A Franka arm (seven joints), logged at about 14 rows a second.
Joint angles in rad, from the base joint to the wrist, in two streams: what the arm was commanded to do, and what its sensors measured. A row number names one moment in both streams.
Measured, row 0: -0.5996 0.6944 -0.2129 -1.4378 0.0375 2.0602 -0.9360
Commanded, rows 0 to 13: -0.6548 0.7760 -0.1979 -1.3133 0.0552 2.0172 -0.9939; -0.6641 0.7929 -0.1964 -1.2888 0.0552 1.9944 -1.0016; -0.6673 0.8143 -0.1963 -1.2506 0.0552 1.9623 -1.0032; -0.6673 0.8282 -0.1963 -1.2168 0.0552 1.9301 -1.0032; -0.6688 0.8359 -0.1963 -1.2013 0.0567 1.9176 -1.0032; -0.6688 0.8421 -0.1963 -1.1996 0.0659 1.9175 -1.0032; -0.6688 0.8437 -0.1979 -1.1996 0.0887 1.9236 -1.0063; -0.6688 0.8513 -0.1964 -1.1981 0.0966 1.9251 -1.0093; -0.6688 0.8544 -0.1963 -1.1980 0.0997 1.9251 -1.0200; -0.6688 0.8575 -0.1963 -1.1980 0.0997 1.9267 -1.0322; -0.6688 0.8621 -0.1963 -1.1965 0.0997 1.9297 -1.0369; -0.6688 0.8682 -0.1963 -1.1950 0.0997 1.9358 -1.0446; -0.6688 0.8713 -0.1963 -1.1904 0.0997 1.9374 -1.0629; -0.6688 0.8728 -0.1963 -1.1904 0.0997 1.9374 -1.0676
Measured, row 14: -0.6542 0.8484 -0.2044 -1.2382 0.0845 1.9517 -1.0304
